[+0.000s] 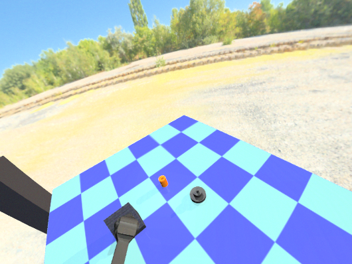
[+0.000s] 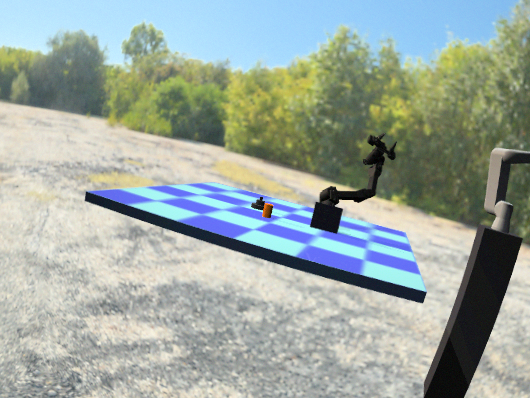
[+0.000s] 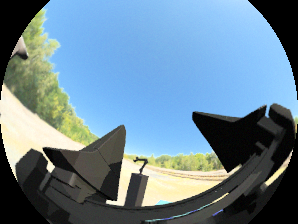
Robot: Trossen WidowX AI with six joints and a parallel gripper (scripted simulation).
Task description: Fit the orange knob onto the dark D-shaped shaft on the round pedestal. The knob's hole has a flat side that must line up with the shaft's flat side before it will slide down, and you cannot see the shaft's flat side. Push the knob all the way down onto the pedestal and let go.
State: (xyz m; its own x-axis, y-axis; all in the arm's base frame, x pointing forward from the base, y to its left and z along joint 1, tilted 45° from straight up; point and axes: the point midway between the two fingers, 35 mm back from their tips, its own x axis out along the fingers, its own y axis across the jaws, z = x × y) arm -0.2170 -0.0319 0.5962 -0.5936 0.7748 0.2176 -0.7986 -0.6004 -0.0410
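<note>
The orange knob lies 420 mm ahead of my gripper tip, 550 mm to the left of it and 490 mm below it. Round my gripper tip: pedestal (530 mm ahead, 380 mm to the left, 490 mm below).
</note>
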